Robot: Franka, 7 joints.
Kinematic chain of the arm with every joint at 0, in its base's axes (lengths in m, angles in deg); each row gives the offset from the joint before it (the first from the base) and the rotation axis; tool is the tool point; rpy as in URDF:
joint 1: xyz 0 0 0.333 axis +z
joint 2: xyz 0 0 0 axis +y
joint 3: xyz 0 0 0.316 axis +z
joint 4: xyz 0.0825 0 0 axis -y
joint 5: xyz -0.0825 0 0.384 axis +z
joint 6: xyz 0 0 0 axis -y
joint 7: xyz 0.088 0 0 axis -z
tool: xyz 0 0 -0.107 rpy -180 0 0
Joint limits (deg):
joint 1: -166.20..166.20
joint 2: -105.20..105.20
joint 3: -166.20..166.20
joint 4: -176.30..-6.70
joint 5: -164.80..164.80
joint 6: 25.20..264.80
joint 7: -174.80..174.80
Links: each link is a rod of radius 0.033 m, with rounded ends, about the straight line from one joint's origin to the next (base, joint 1, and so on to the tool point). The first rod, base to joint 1, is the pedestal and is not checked.
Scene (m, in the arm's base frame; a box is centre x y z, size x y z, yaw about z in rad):
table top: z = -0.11
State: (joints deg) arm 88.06 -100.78 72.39 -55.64 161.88 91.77 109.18
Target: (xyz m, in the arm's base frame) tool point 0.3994 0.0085 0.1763
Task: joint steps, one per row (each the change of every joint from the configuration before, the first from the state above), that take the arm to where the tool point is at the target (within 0.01 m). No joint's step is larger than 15 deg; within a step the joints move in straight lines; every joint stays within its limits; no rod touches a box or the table.
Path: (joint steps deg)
1: -9.91 13.68 -10.12 -12.26 0.36 4.11 0.00
2: -9.92 13.69 -10.12 -12.26 0.37 4.12 0.00
3: -9.91 13.68 -10.11 -12.26 0.37 4.11 0.00
4: -9.91 13.69 -10.12 -12.26 0.36 4.11 0.00
5: -9.91 13.68 -10.12 -12.26 0.36 4.11 0.00
6: -9.92 13.69 -10.12 -12.26 0.37 4.12 0.00
7: -9.91 13.68 -10.12 -12.26 0.37 4.11 0.00
8: -9.91 13.69 -10.12 -12.25 0.36 4.11 0.00

